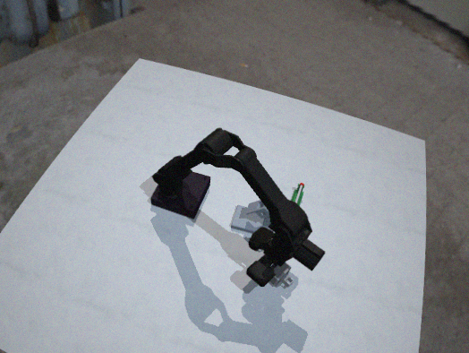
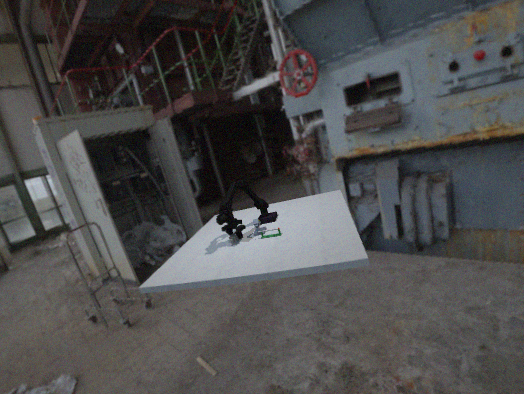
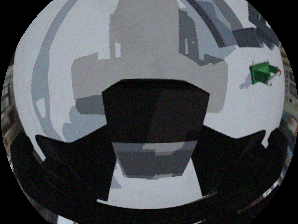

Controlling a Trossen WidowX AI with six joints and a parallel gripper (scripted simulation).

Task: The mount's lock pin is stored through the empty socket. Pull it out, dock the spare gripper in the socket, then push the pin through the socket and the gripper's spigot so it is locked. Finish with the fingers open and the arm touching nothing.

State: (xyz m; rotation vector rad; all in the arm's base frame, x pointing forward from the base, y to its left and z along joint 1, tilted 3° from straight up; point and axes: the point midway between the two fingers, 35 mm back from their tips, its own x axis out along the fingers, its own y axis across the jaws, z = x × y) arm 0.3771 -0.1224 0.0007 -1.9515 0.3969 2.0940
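Right now the spare gripper is 20 mm ahead of my gripper tip, 10 mm to the right of it and 10 mm above it. Round my gripper tip: grey mount: 90 mm behind, 150 mm to the left, 40 mm above; green block: 250 mm to the left, 10 mm above.
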